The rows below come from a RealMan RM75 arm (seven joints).
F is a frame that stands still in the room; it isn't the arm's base.
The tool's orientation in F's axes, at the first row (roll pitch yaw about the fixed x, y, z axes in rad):
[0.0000, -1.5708, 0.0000]
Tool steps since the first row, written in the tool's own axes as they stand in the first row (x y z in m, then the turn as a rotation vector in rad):
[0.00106, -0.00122, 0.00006, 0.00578, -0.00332, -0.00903]
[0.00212, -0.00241, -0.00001, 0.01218, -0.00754, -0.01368]
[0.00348, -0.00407, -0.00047, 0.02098, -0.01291, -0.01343]
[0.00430, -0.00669, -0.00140, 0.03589, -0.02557, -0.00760]
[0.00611, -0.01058, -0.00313, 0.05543, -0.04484, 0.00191]
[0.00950, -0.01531, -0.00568, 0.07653, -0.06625, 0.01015]
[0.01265, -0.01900, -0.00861, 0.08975, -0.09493, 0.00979]
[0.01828, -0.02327, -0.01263, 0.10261, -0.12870, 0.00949]
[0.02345, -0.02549, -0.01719, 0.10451, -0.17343, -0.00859]
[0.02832, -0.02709, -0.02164, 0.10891, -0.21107, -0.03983]
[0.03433, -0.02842, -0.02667, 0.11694, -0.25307, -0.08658]
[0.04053, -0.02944, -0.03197, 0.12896, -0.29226, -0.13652]
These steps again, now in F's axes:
[-0.00006, -0.00122, 0.00106, 0.00903, -0.00332, 0.00578]
[0.00001, -0.00241, 0.00212, 0.01368, -0.00754, 0.01218]
[0.00047, -0.00407, 0.00348, 0.01343, -0.01291, 0.02098]
[0.00140, -0.00669, 0.00430, 0.00760, -0.02557, 0.03589]
[0.00313, -0.01058, 0.00611, -0.00191, -0.04484, 0.05543]
[0.00568, -0.01531, 0.00950, -0.01015, -0.06625, 0.07653]
[0.00861, -0.01900, 0.01265, -0.00979, -0.09493, 0.08975]
[0.01263, -0.02327, 0.01828, -0.00949, -0.12870, 0.10261]
[0.01719, -0.02549, 0.02345, 0.00859, -0.17343, 0.10451]
[0.02164, -0.02709, 0.02832, 0.03983, -0.21107, 0.10891]
[0.02667, -0.02842, 0.03433, 0.08658, -0.25307, 0.11694]
[0.03197, -0.02944, 0.04053, 0.13652, -0.29226, 0.12896]

